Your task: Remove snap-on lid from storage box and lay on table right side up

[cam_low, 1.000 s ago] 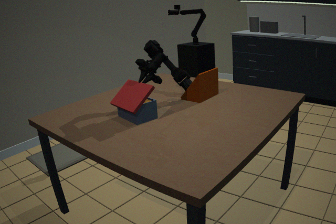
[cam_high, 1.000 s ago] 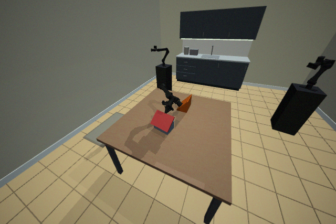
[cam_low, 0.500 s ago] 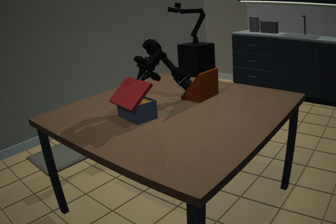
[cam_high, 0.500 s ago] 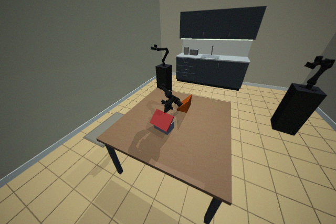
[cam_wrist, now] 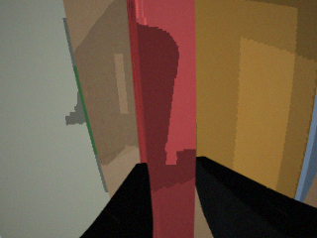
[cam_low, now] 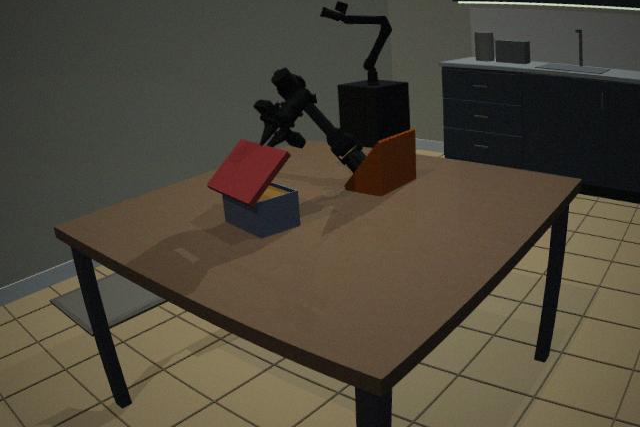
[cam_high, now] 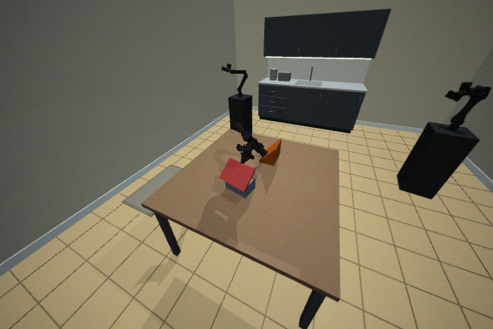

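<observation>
Now: the red lid 7 cm ahead of my gripper tip and 5 cm below it. Round my gripper tip: grey-blue storage box: 3 cm ahead, 16 cm below.
</observation>
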